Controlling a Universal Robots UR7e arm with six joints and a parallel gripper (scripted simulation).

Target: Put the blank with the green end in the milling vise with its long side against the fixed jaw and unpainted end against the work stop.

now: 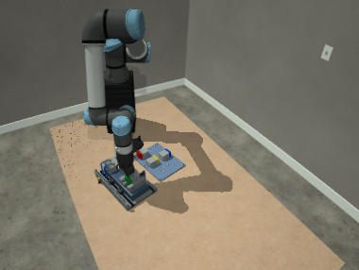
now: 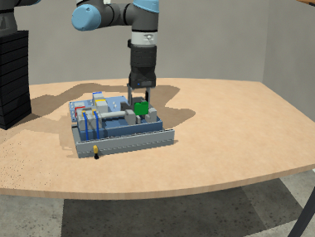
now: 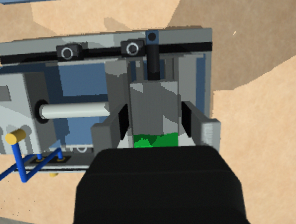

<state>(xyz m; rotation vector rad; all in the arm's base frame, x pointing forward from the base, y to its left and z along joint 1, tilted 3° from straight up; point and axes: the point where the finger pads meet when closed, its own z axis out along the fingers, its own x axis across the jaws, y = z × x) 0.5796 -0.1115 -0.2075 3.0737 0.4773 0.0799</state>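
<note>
My hand is 30 mm above the green-ended blank. Round my hand: piston rod: 80 mm behind, 50 mm below, 30 mm to the right; work stop rod: 40 mm to the left, 30 mm below, 10 mm behind; fixed jaw: 50 mm below, 30 mm ahead, 10 mm to the left.
</note>
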